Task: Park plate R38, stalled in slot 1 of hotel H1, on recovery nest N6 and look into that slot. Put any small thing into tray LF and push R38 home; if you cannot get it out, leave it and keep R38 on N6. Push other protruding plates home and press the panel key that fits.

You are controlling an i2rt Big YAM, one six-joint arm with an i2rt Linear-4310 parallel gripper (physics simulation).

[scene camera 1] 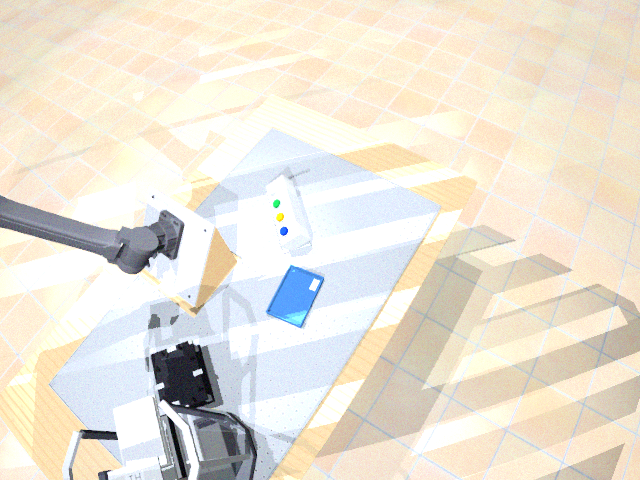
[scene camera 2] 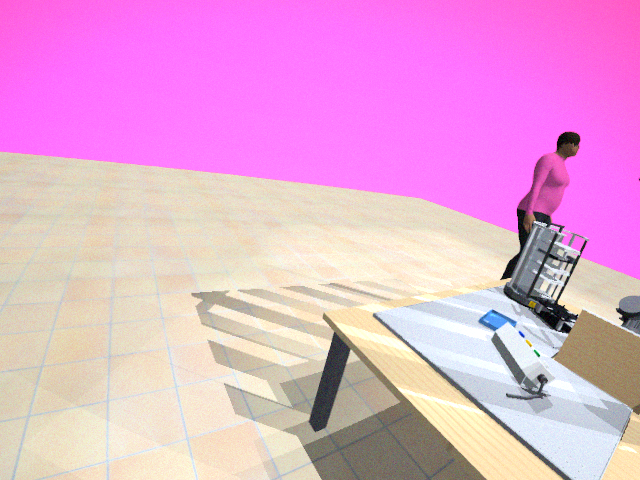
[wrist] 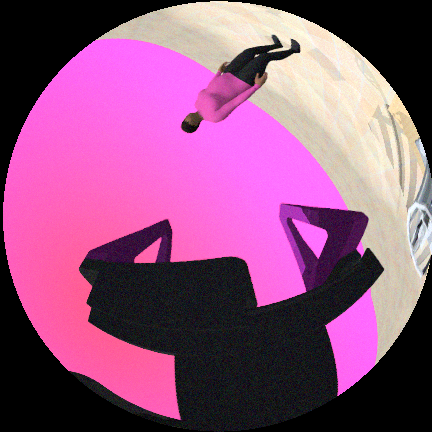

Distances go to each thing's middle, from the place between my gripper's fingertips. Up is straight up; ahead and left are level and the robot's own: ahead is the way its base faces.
Scene:
I see my gripper 54 cm above the slotted rack (scene camera 2: pixel 525 286), 35 cm to the right of it and 17 cm short of it.

